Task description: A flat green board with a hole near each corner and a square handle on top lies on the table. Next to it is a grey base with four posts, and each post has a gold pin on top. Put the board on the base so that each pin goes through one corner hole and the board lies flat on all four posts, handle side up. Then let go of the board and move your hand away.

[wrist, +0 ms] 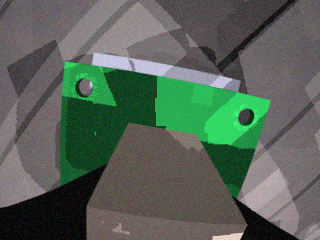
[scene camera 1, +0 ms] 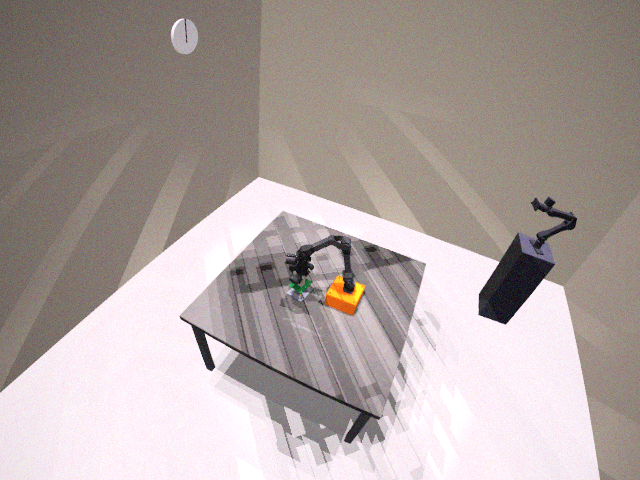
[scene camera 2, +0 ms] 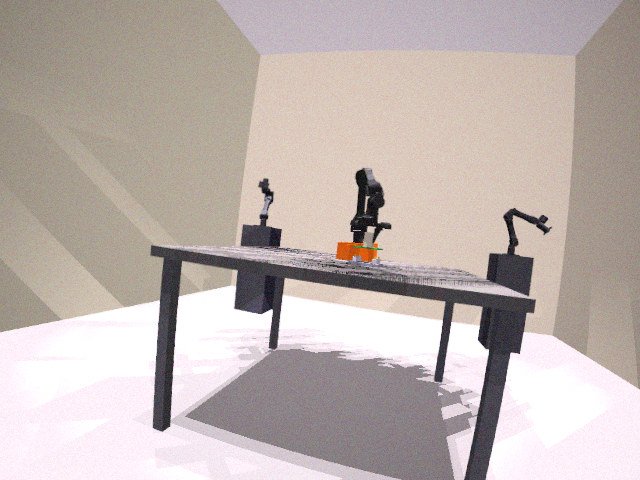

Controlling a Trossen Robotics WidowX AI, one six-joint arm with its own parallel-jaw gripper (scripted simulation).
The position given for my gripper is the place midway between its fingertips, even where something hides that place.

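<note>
A grey base (wrist: 134, 65) is present, and a green board is carried by my gripper (wrist: 156, 177).
</note>
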